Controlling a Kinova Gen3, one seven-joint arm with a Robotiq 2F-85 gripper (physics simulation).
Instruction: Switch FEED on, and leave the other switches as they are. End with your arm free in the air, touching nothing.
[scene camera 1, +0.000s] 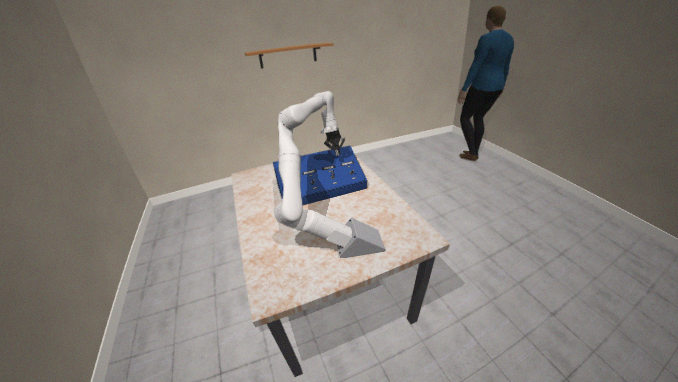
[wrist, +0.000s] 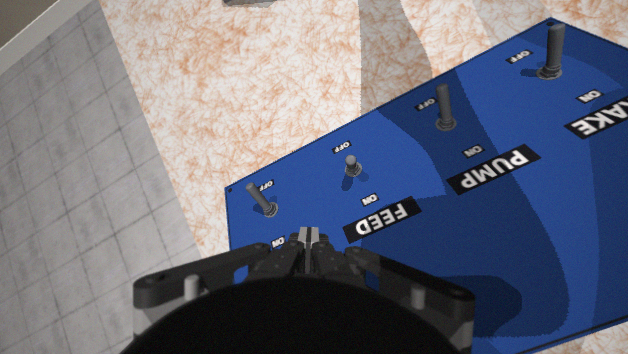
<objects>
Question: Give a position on a blue switch panel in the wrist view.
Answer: At 512, 199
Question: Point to the gripper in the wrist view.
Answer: At 309, 239
</objects>
